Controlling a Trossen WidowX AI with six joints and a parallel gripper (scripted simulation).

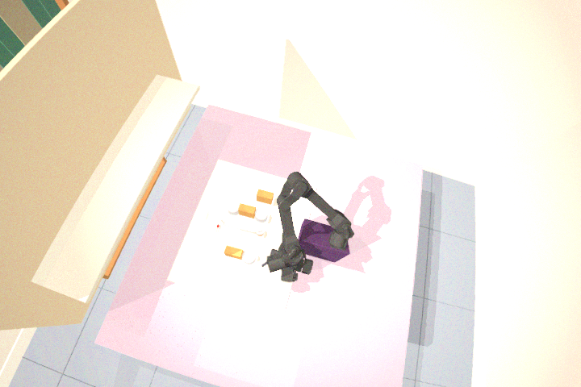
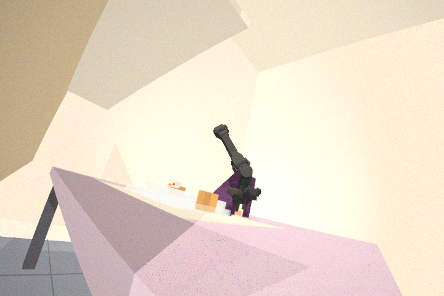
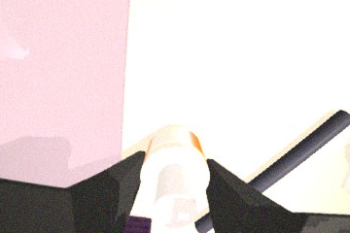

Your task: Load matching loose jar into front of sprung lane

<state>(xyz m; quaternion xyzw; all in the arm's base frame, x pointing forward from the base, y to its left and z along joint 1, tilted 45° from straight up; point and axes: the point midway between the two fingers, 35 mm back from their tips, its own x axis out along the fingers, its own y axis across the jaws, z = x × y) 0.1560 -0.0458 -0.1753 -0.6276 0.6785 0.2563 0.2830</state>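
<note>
Now: gripper tip 7 cm short of the thin dark rod, 2 cm to the left of it and 2 cm above it. From my gripper tip the other things lie so: small red dot (35 cm ahead, 9 cm to the right, 5 cm above).
</note>
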